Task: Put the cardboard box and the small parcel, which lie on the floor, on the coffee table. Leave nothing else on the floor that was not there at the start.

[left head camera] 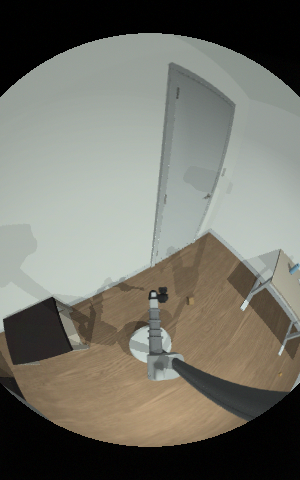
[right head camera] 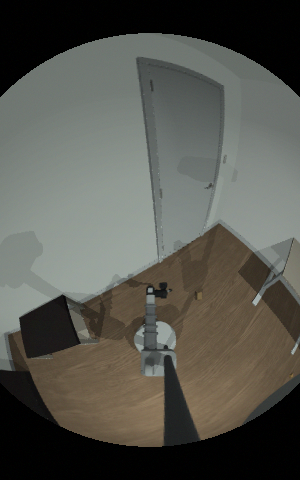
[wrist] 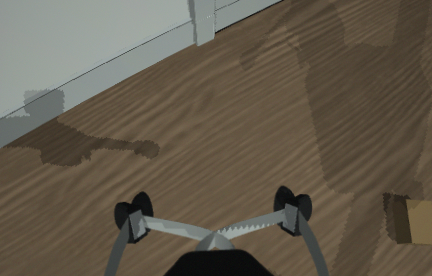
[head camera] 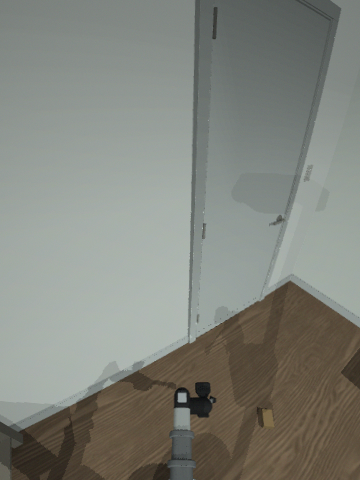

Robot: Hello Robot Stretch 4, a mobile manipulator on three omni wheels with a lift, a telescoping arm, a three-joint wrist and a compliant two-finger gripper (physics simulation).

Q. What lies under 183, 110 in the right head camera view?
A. A grey door.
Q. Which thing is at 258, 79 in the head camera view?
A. A grey door.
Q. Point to a dark coffee table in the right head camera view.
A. At 51, 327
